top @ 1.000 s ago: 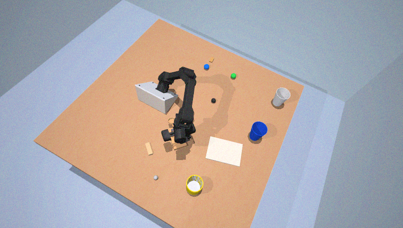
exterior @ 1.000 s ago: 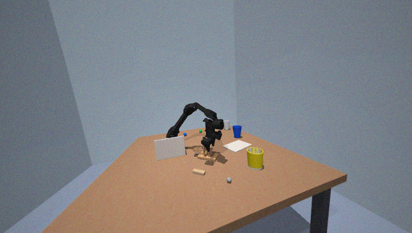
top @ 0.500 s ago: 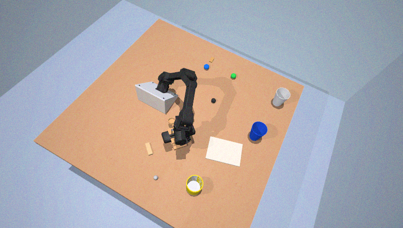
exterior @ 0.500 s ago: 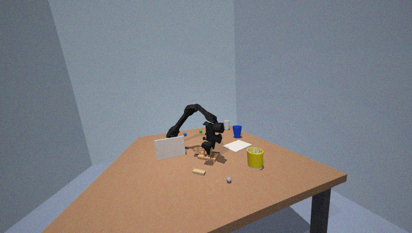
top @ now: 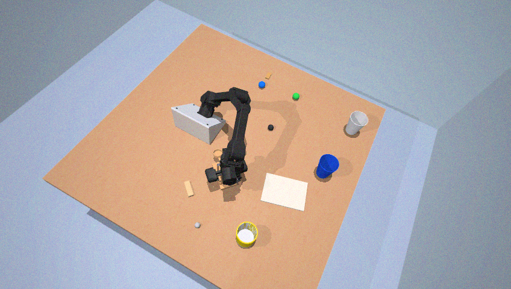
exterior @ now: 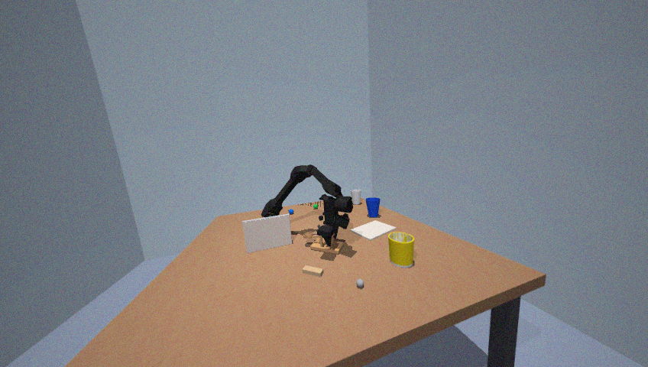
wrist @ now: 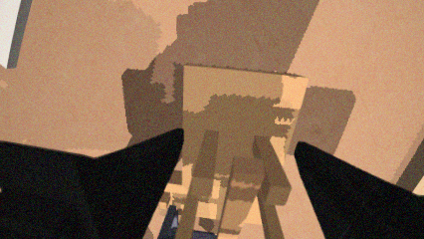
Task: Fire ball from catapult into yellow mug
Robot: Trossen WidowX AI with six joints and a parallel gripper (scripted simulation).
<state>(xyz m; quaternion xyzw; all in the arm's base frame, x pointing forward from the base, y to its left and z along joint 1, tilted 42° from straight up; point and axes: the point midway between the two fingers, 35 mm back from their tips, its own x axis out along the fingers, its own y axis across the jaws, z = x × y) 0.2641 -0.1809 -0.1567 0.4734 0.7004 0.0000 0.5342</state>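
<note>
My gripper tip is 6 cm short of the black ball, 38 cm to the right of it and 2 cm above it. The rest, counted from my gripper tip: grey ball: 25 cm to the right, 2 cm below; yellow mug: 21 cm ahead, 20 cm to the right; wooden catapult: 4 cm behind, 6 cm to the left, 2 cm above.
</note>
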